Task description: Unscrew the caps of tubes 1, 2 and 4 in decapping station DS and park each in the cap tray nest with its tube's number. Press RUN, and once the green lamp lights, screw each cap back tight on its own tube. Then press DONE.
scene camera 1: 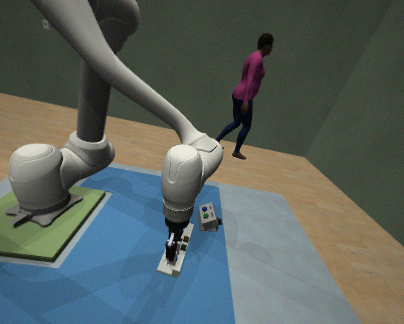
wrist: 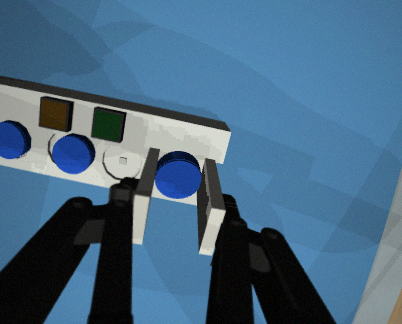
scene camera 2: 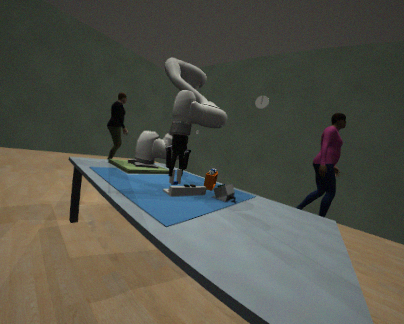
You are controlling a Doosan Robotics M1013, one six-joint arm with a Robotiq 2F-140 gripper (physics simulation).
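Frame: origin at the arm's base, x right, y back, z down, level; metres.
Where they show: gripper, between the fingertips: (scene camera 1: 173,258) (wrist: 178,171) (scene camera 2: 174,183); arm's base, origin of its link: (scene camera 1: 48,205) (scene camera 2: 143,165).
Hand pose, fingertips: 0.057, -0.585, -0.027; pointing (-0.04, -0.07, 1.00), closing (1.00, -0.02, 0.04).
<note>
Things, the pixels of their top centre, and the offset from my fingertips, as dx, dy, dz. "spot": a spot on its surface instead.
- white cap tray, centre of its top: (wrist: 76,156) (scene camera 1: 178,240) (scene camera 2: 186,183) -0.078, +0.006, -0.001
- second blue cap, centre of its top: (wrist: 71,155) -0.093, +0.017, +0.028
- nest, centre of its top: (wrist: 122,161) -0.051, +0.018, +0.045
- orange decapping station, centre of its top: (scene camera 2: 212,172) -0.372, +0.125, -0.050
- grey button box, centre of its top: (scene camera 1: 210,209) (scene camera 2: 225,183) -0.272, -0.090, -0.031
- green square, a spot on its surface: (wrist: 108,125) spot: -0.057, -0.023, -0.001
- brown square, a spot on its surface: (wrist: 55,114) spot: -0.097, -0.023, -0.001
My gripper (wrist: 178,171) (scene camera 1: 171,254) (scene camera 2: 175,179) is shut on a blue cap (wrist: 178,175). It holds the cap at the end nest of the white cap tray (wrist: 185,135) (scene camera 1: 168,269) (scene camera 2: 186,191), very low; I cannot tell whether the cap touches the nest. A second blue cap (wrist: 71,153) sits in another nest. The nest (wrist: 122,161) between them is empty. The orange decapping station (scene camera 2: 210,180) stands behind the tray; in scene camera 1 the arm hides it. The grey button box (scene camera 1: 208,216) (scene camera 2: 224,191) carries a blue and a green button.
The tray has a green square (wrist: 108,125) and a brown square (wrist: 55,114) on it. The arm's base stands on a green plate (scene camera 1: 62,222). A woman in pink (scene camera 1: 249,93) (scene camera 2: 327,164) and a man in black (scene camera 2: 117,123) walk beyond the table.
</note>
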